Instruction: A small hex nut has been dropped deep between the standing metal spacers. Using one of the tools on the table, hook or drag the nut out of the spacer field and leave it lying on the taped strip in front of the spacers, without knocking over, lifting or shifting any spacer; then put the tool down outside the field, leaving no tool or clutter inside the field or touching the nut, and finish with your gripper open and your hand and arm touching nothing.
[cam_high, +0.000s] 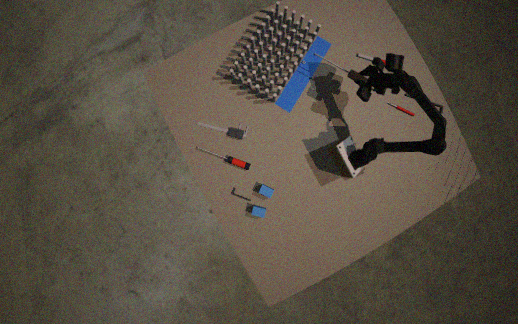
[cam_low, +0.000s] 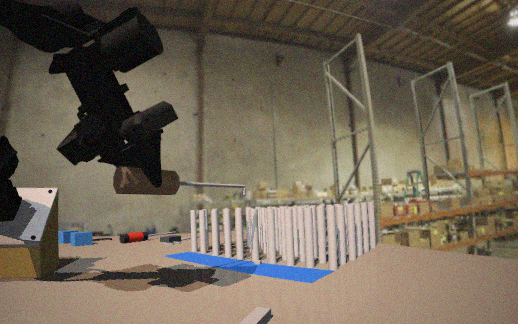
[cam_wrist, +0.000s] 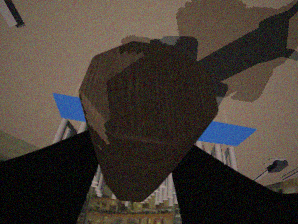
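Right now my gripper tip is 9 cm short of the wooden-handled tool and 5 cm to the right of it. The rest, counted from my gripper tip: blue taped strip (16 cm ahead, 15 cm below, 14 cm to the left).
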